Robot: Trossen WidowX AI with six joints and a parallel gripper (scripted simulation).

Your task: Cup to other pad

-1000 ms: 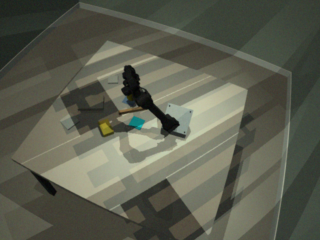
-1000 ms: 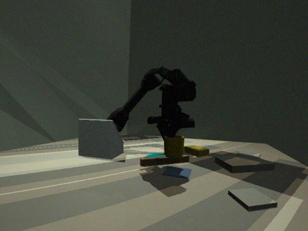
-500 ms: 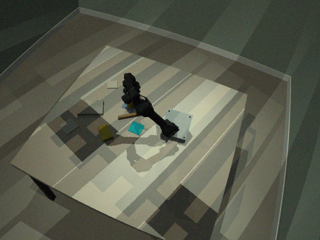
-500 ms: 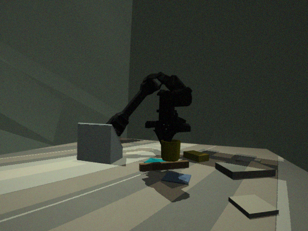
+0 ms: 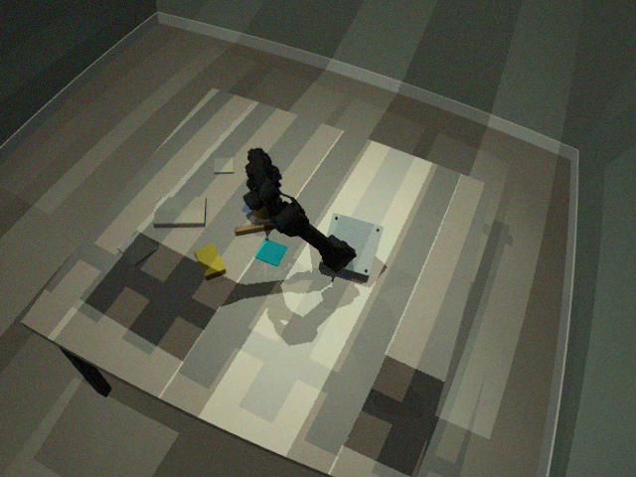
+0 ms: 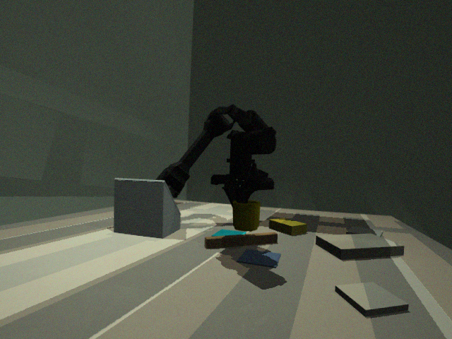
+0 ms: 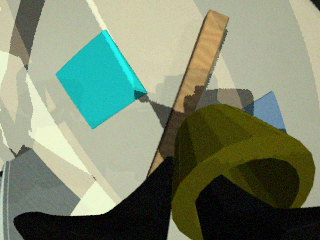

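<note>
The teal pad lies 9 cm to the left of my gripper tip, 9 cm below it and 6 cm behind it. The rest, counted from my gripper tip: yellow cup 2 cm ahead, 1 cm to the right; then brown block 8 cm below, 1 cm to the left, 1 cm ahead.
</note>
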